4 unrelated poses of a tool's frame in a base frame.
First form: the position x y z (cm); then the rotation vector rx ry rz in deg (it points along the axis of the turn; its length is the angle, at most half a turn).
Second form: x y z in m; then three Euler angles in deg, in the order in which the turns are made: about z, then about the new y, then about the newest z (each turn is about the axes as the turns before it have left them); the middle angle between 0 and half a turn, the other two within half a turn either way. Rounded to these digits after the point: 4 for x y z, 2 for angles.
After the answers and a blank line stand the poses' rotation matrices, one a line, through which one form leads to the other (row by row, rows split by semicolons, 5 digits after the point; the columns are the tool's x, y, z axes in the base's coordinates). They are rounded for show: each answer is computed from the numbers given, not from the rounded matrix.
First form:
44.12 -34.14 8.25 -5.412 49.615 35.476
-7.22 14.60 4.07 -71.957 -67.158 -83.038
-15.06 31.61 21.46 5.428 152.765 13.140
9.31 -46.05 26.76 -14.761 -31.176 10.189
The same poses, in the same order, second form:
0.4412 -0.3414 0.0825 25.15 49.05 12.70
-0.0722 0.1460 0.0407 79.65 87.14 173.60
-0.1506 0.3161 0.2146 17.90 151.70 21.97
0.0931 -0.4605 0.2676 159.92 34.45 -149.41

0.48530 -0.54501 0.68370; 0.47071 0.82182 0.32100; -0.73683 0.16604 0.65537
-0.11851 0.97661 0.17940; -0.02879 -0.18398 0.98251; 0.99254 0.11127 0.04992
-0.89198 0.02842 0.45118; 0.10505 0.98373 0.14572; -0.43970 0.17737 -0.88046
0.84146 -0.09856 -0.53125; 0.23420 0.95259 0.19422; 0.48692 -0.28785 0.82465

